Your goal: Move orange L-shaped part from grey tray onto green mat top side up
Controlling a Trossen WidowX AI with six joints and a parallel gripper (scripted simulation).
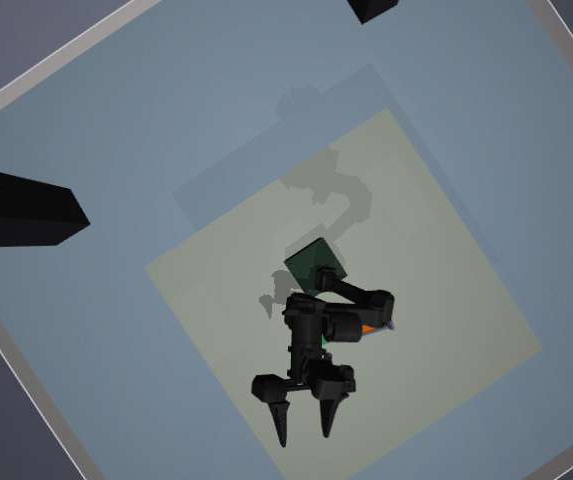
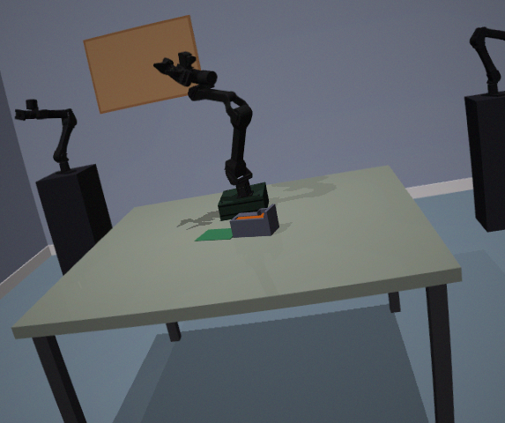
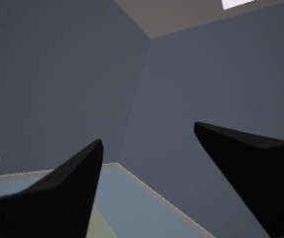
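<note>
My gripper tip is now 60 cm above the orange L-shaped part, 29 cm to the right of it and 17 cm short of it. From my gripper tip the other things lie so: green mat (66 cm below, 13 cm to the left, 13 cm ahead).
</note>
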